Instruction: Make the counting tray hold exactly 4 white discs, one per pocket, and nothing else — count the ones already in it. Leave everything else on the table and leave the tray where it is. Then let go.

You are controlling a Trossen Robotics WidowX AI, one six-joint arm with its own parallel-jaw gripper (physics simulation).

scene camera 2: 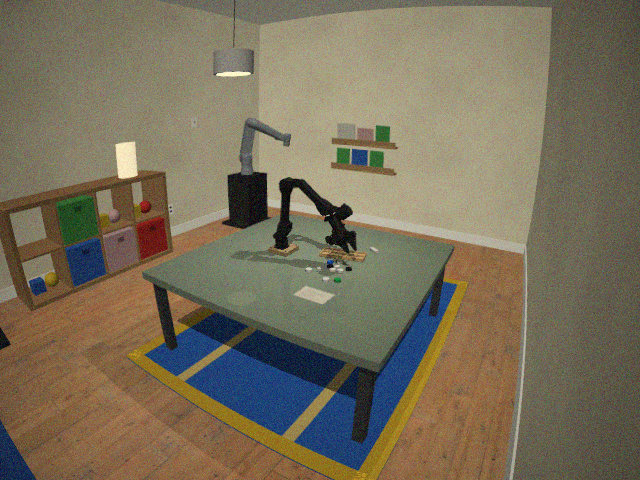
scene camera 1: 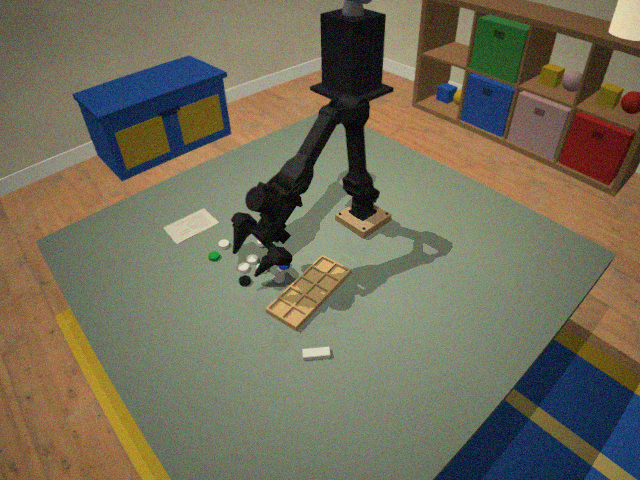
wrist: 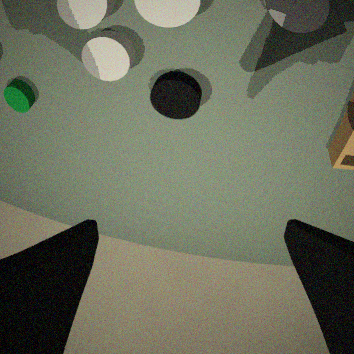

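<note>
The wooden counting tray (scene camera 1: 281, 319) (scene camera 2: 361, 258) (wrist: 342, 142) lies on the table; no disc shows in its visible pockets in scene view 1. Several loose white discs lie left of it, including one white disc (scene camera 1: 223, 242) near the paper, another (scene camera 1: 244, 267) by the fingers and a shaded one (scene camera 1: 279, 276) beside the tray. In the wrist view a white disc (wrist: 106, 59) lies up and left of a black disc (wrist: 176, 95) (scene camera 1: 244, 280). A green disc (scene camera 1: 214, 255) (wrist: 19, 96) and a blue disc (scene camera 1: 283, 267) also show. My gripper (scene camera 1: 246, 263) (wrist: 195, 231) is open and empty above the discs. The arm partly hides some discs.
A white block (scene camera 1: 315, 353) (scene camera 2: 373, 249) lies in front of the tray. A pale paper sheet (scene camera 1: 190, 225) (scene camera 2: 314, 295) lies beyond the discs. The arm's wooden base plate (scene camera 1: 363, 227) is behind the tray. A second black disc (scene camera 2: 348, 268) shows in scene view 2.
</note>
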